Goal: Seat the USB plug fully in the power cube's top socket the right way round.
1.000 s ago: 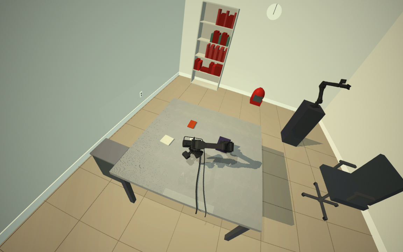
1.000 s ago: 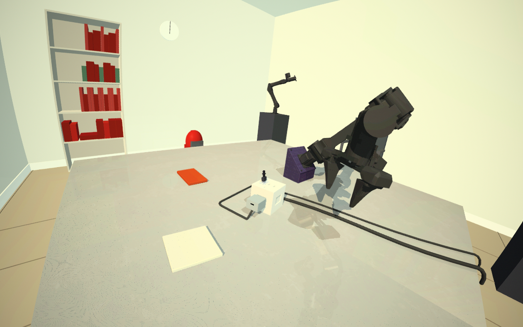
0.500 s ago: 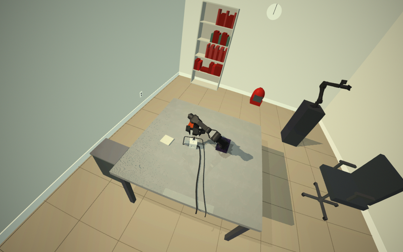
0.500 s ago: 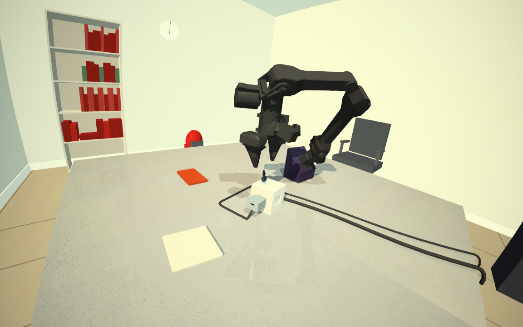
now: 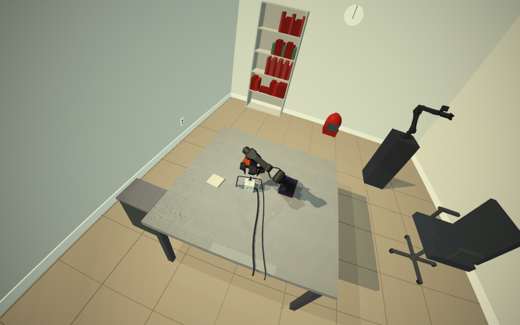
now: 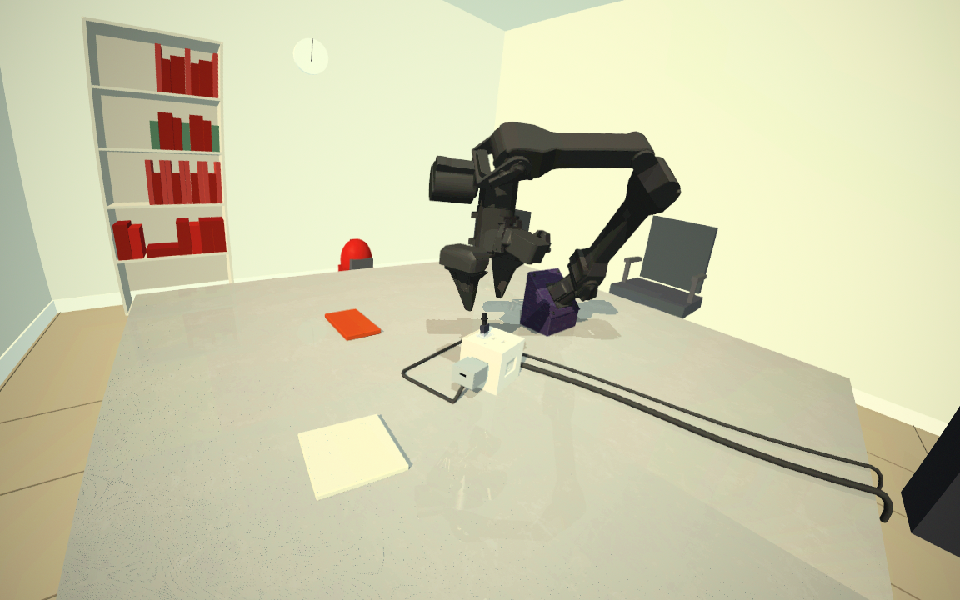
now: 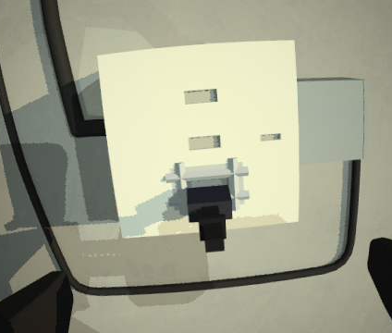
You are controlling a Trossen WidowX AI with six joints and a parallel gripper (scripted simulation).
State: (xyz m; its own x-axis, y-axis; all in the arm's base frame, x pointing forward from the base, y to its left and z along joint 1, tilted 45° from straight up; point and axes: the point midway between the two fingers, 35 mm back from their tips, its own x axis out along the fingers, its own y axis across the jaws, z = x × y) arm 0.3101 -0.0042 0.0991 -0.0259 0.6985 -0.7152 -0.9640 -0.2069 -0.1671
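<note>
The dark usb plug lies 4 cm below my gripper tip. Round my gripper tip: socket 6 cm below, 1 cm to the left; then orange pad 28 cm to the right, 12 cm below, 12 cm ahead; then cream pad 26 cm ahead, 13 cm below, 7 cm to the left.
</note>
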